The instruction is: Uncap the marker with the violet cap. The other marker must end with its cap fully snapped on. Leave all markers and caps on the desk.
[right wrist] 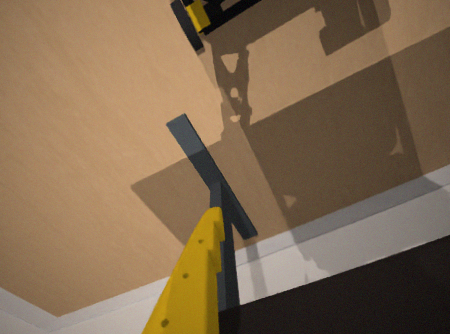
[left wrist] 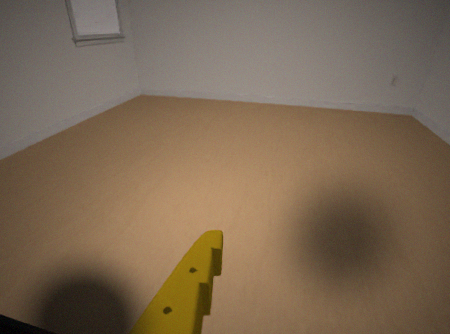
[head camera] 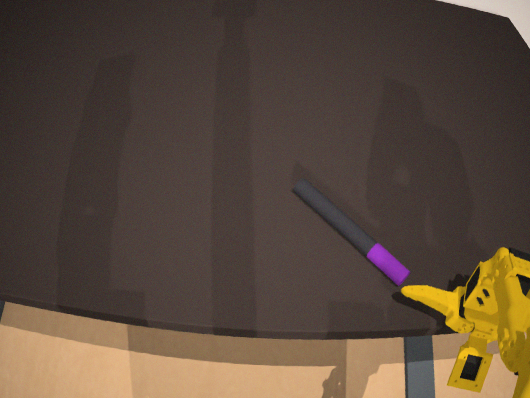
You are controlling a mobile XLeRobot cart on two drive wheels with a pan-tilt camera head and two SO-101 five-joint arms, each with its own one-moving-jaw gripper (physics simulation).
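Frame: origin at the left arm's base, x ahead, y left, z up, level; millimetres.
Seen in the pictures: left hand at its tool point: (left wrist: 222,247); right hand at its tool point: (right wrist: 222,219).
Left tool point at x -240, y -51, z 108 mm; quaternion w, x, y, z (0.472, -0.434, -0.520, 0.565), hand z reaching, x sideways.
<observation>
A point is followed by its place in that frame.
The marker with the violet cap lies diagonally on the dark desk (head camera: 170,240) {x 345, y -67, z -55 mm} in the head camera view. Its dark grey body (head camera: 335,217) {x 371, y -242, z -38 mm} points to the upper left and its violet cap (head camera: 388,264) {x 312, y -296, z -37 mm} is on the lower right end. My right gripper (head camera: 417,292) (right wrist: 216,217) is open and empty; in the head camera view its visible jaw tip appears just below and right of the cap's end, apart from it. In the right wrist view one notched jaw shows, and the marker does not. My left gripper (left wrist: 215,240) is open, pointing over the floor. The other marker does not show.
The desk's front edge curves across the lower head camera view. A blue-grey desk leg (head camera: 419,367) (right wrist: 227,270) {x 595, y -582, z -349 mm} stands below it. The cart's wheel (right wrist: 188,27) shows at the top of the right wrist view. The left wrist view shows floor (left wrist: 240,165) {x -1866, y -302, z -775 mm}, walls and a window (left wrist: 94,17) {x -2989, y -2192, z 250 mm}.
</observation>
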